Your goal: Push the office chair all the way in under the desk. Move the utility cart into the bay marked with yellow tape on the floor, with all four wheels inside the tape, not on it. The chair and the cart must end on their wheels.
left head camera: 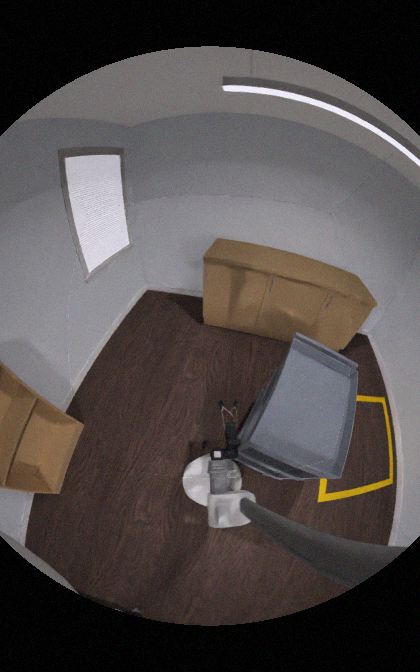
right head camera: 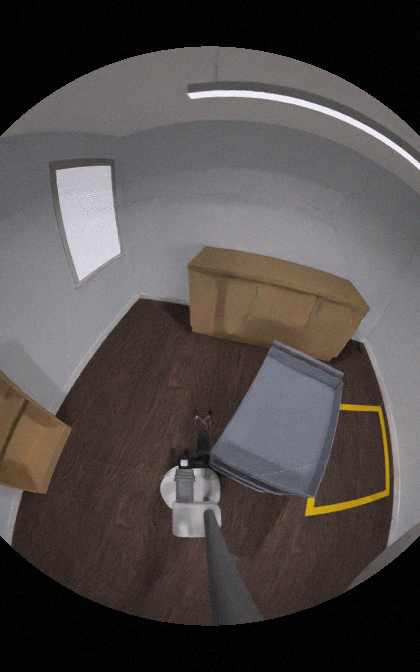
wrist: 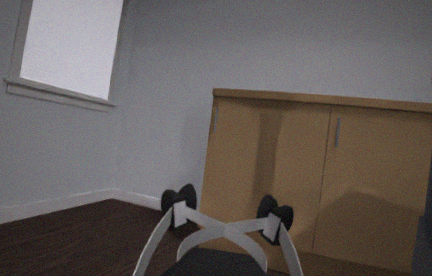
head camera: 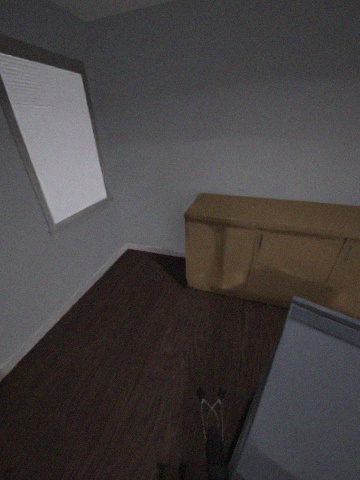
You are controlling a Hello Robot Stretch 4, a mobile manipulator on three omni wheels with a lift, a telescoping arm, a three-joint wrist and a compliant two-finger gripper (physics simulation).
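Frame: origin at the robot's base, x ahead, y left, z up, level; millimetres.
Where they show: gripper, fingertip midpoint: (wrist: 227, 204) (head camera: 210, 387).
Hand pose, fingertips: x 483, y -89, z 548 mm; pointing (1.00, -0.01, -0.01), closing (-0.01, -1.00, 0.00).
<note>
After its pixels a point has its place.
The grey utility cart (head camera: 310, 395) @(y -393, x 374, z 767 mm) (left head camera: 310, 410) (right head camera: 287, 420) stands upright just right of my gripper; its wheels are hidden under its top tray. The yellow tape bay (left head camera: 390, 440) (right head camera: 385, 450) lies on the floor right of the cart, and the cart's tray hides the bay's left part from view. My gripper (head camera: 211, 393) @(y -89, x 483, z 548 mm) (left head camera: 228, 404) (right head camera: 203, 414) (wrist: 227, 204) @(y -89, x 483, z 548 mm) is open, with no object between its fingertips, beside the cart's left side. I cannot tell whether gripper or wrist touches the cart. The office chair and the desk cannot be made out.
A long wooden cabinet (head camera: 280, 215) (left head camera: 280, 295) (right head camera: 270, 300) (wrist: 300, 175) @(y -435, x 1487, z 490 mm) stands against the far wall, behind the cart. A wooden shelf unit (left head camera: 42, 440) (right head camera: 37, 445) stands at the left wall. A window (head camera: 65, 135) @(y 1069, x 1924, z 1500 mm) (left head camera: 97, 205) (right head camera: 87, 215) (wrist: 72, 45) @(y 1083, x 1867, z 1137 mm) is in the left wall.
</note>
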